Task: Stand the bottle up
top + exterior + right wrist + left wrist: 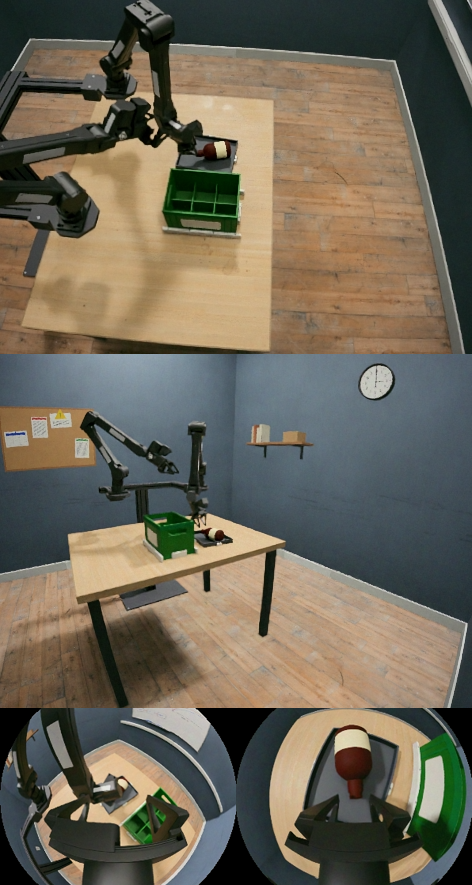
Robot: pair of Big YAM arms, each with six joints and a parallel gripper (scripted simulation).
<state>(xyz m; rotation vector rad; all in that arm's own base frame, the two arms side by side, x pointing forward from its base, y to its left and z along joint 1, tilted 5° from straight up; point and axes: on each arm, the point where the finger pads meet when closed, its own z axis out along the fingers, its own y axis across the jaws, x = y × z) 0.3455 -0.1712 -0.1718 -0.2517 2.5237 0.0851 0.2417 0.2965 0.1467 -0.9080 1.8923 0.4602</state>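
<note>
My left gripper is now 5 cm short of the tray, 2 cm to the right of it and 7 cm above it. From my left hand the other things lie so: bottle (7 cm ahead, 2 cm to the left, 4 cm below); then green crate (7 cm ahead, 26 cm to the right).
</note>
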